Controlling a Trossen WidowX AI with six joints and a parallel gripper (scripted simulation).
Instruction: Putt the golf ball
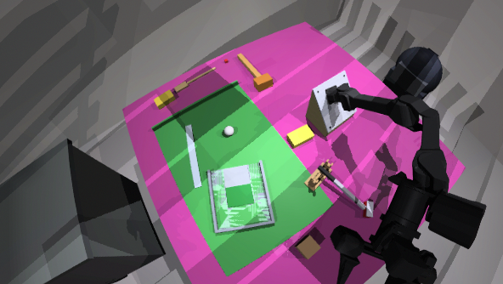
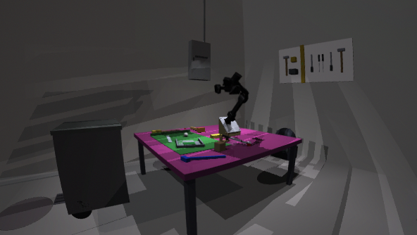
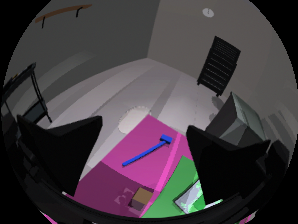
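My gripper tip is 230 mm past the wooden stand, 280 mm to the left of it and 390 mm above it. From my gripper tip the other things lie so: red putter 280 mm behind, 160 mm to the right, 390 mm below; blue tool 180 mm ahead, 30 mm to the left, 410 mm below; brown cube 30 mm behind, 80 mm to the right, 390 mm below.
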